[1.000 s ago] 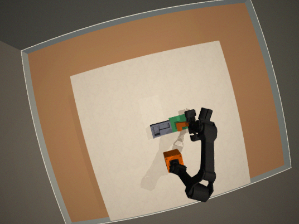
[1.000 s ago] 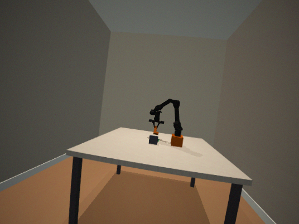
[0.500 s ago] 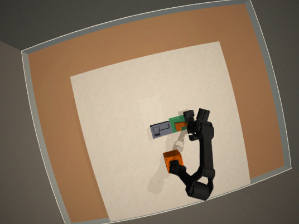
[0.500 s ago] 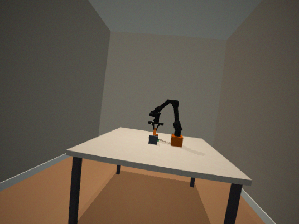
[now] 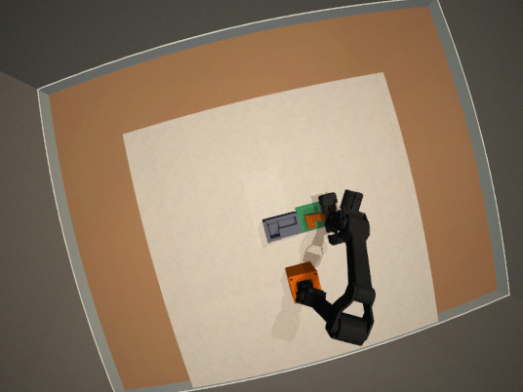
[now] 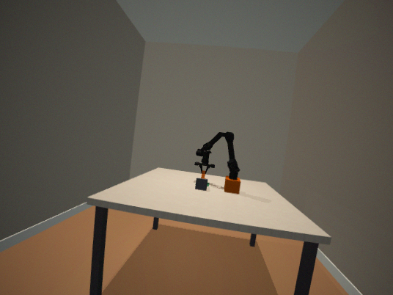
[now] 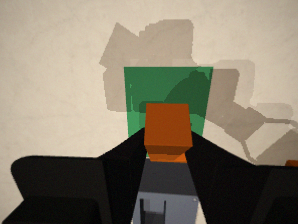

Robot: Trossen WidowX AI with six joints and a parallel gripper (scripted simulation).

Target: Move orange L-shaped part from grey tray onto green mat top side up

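Right now the orange L-shaped part is 30 mm to the left of my gripper tip, 30 mm below it and 20 mm behind it. Also, from my gripper tip: green mat 100 mm below, 20 mm to the left.
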